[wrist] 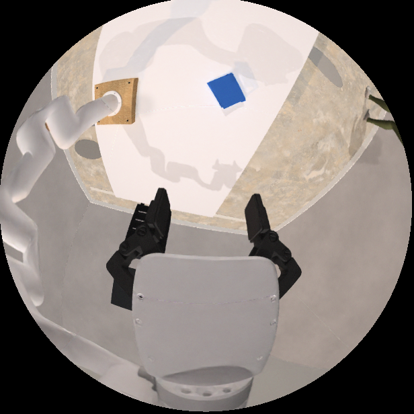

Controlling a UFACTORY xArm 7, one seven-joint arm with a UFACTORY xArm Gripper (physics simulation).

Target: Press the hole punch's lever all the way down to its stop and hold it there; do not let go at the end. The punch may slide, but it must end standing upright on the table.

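Note:
The hole punch [226, 90] shows as a small blue block on the white table top [185, 140], above the middle of the wrist view. It is seen mostly from above, with a pale strip along its lower edge. Its lever cannot be told clearly from its body, and how far down the lever is cannot be told. My gripper [208, 198] is open and empty, with its black fingers wide apart. It is well apart from the punch, which shows beyond the fingertips.
The arm's white base stands on a wooden board [128, 102] at the upper left, with arm links down the left side. A black slotted object [135, 225] shows behind the left finger. A person's legs [381, 123] show at the right, beyond the table edge.

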